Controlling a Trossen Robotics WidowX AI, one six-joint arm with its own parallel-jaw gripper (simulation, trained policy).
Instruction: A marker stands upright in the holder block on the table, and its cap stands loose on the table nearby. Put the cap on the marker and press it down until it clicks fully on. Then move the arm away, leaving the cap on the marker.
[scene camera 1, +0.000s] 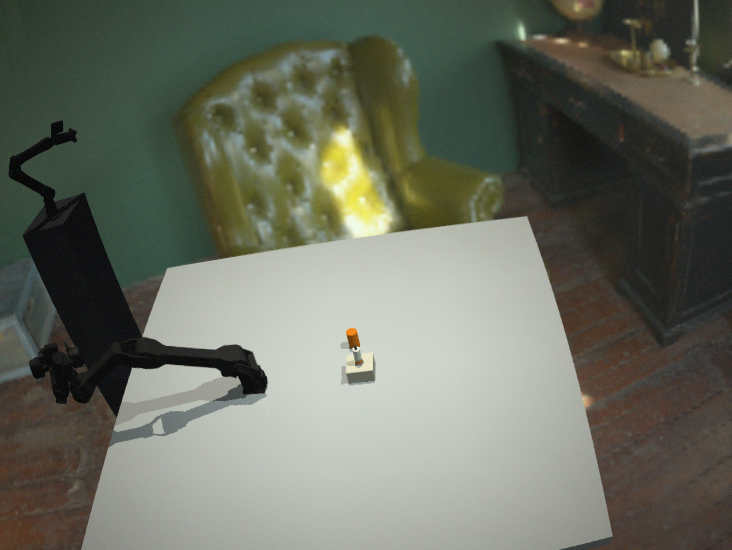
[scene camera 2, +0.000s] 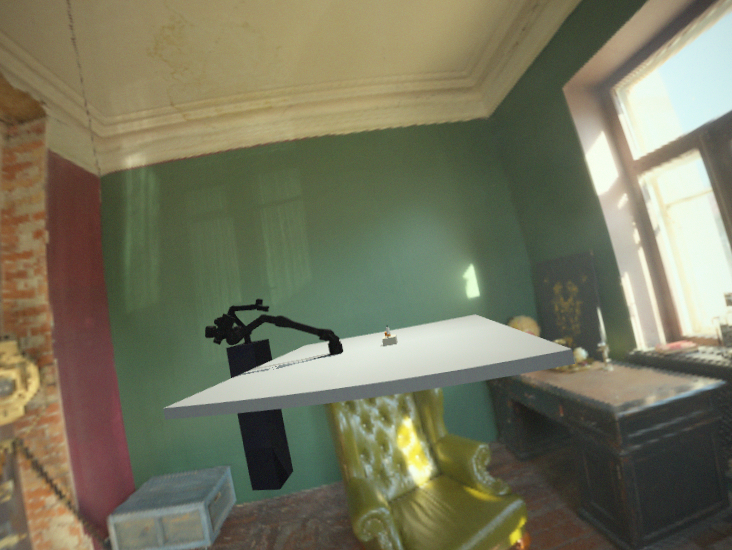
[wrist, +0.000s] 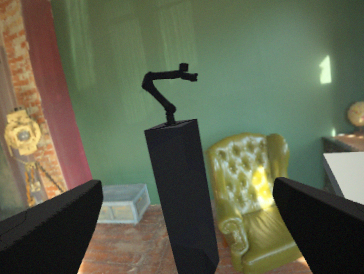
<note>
I see my gripper (scene camera 1: 53, 345).
My gripper is seen too in the wrist view (wrist: 190, 188).
</note>
